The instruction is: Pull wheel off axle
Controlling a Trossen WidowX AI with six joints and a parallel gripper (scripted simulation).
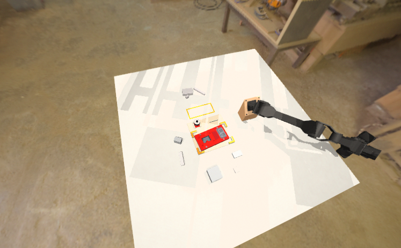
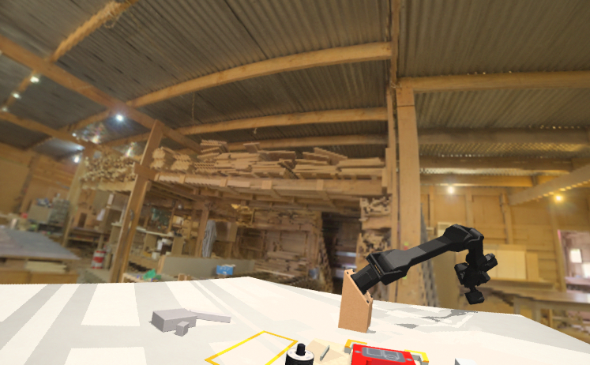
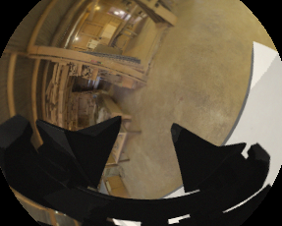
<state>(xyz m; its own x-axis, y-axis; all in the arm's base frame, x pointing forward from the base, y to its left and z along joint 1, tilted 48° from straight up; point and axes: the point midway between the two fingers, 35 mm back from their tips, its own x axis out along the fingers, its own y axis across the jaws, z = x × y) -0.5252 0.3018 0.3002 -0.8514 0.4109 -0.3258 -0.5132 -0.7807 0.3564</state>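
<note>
Now: gripper tip 92 cm short of the black wheel, 44 cm to the left of it and 3 cm above it. The rest, counted from my gripper tip: thin grey bar 107 cm ahead, 25 cm to the right, 6 cm below; grey block 107 cm ahead, 36 cm to the right, 5 cm below.
</note>
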